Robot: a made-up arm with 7 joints.
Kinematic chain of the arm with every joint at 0, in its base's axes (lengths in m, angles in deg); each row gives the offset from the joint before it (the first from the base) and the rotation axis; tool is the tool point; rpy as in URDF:
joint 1: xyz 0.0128 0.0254 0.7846 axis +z
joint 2: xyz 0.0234 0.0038 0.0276 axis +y
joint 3: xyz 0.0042 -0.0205 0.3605 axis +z
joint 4: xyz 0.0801 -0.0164 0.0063 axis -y
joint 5: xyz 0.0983 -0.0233 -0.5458 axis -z
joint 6: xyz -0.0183 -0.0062 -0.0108 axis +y
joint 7: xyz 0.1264 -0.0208 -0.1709 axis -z
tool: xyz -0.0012 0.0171 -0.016 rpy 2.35 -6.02 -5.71
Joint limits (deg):
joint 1: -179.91..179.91
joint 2: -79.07..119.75
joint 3: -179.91..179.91
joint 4: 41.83..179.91
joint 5: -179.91..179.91
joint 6: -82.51..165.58
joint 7: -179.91..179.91
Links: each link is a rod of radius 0.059 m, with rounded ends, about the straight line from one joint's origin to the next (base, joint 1, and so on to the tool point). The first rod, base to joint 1, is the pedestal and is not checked.
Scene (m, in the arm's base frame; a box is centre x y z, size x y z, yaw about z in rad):
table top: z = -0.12
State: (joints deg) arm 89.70 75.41 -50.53 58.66 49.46 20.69 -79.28
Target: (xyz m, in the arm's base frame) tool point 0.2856 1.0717 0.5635
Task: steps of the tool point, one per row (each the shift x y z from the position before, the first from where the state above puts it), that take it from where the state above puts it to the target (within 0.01 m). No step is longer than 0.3 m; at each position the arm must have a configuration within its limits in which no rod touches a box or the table.
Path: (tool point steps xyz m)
1: 0.0003 0.2503 -0.0085
2: -0.0723 0.2447 0.0262
3: -0.1370 0.2139 0.0619
4: -0.1862 0.1617 0.0956

